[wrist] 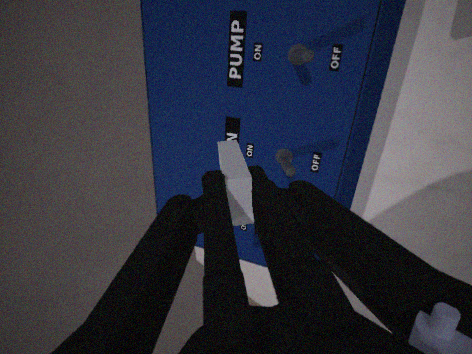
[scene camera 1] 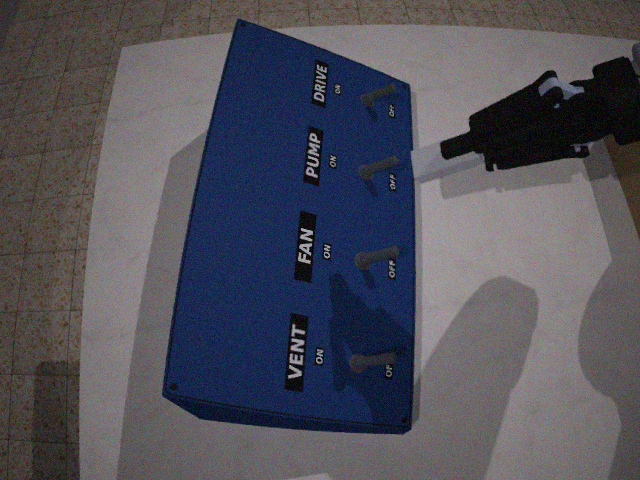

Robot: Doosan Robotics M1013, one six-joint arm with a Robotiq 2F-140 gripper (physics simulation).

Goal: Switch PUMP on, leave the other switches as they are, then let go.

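Places are measured from the arm's base along level axes (x ahead, y left, z up), in millimetres.
Where they show: gripper, fingertip midpoint: [wrist: 228, 158] [scene camera 1: 415, 167].
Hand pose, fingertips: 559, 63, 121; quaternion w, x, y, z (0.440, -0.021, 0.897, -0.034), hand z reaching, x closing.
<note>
Each offset is from my fingertips to the top centre of the thing, as dx, dy, dz. Level surfaces: height alone.
The blue panel [scene camera 1: 258, 206] [wrist: 190, 100] carries four grey lever switches. The PUMP lever @(+15, -79, -98) [scene camera 1: 379, 167] [wrist: 300, 54] leans to its OFF label, as do the DRIVE lever @(+5, -199, -98) [scene camera 1: 378, 95], the FAN lever @(+26, +40, -98) [scene camera 1: 377, 257] [wrist: 285, 158] and the VENT lever @(+37, +160, -98) [scene camera 1: 373, 360]. My gripper [scene camera 1: 426, 164] [wrist: 228, 158] is shut and empty, its pale tips together. In the scene view the tips are just right of the PUMP lever's end, on its OFF side, with a small gap. Their height over the panel is hard to tell. In the wrist view the gripper hides the VENT lever.
The panel rests on a pale table @(dz -229) [scene camera 1: 516, 232], with tiled floor [scene camera 1: 46, 206] past its left and far edges. The arm comes in from the right in the scene view. Shadows fall across the lower panel and the table.
</note>
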